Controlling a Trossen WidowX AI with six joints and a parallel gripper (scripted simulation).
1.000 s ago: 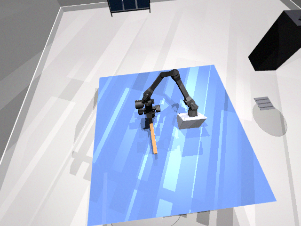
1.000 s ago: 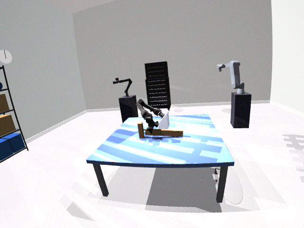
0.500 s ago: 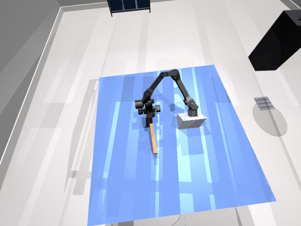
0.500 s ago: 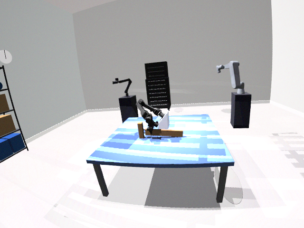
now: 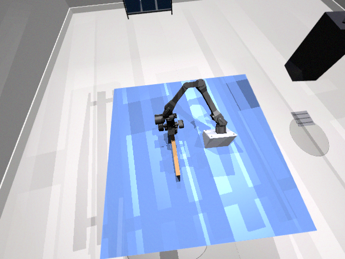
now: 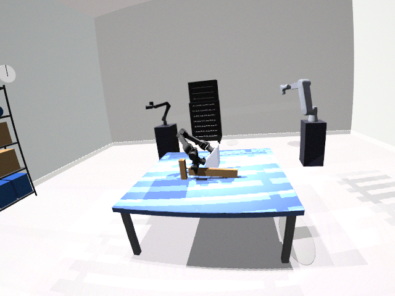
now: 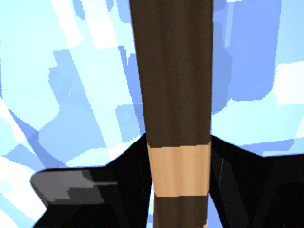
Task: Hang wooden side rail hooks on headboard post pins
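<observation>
Now: gripper tip 110 mm to the left of the headboard post, 40 mm below it and 10 mm short of it.
</observation>
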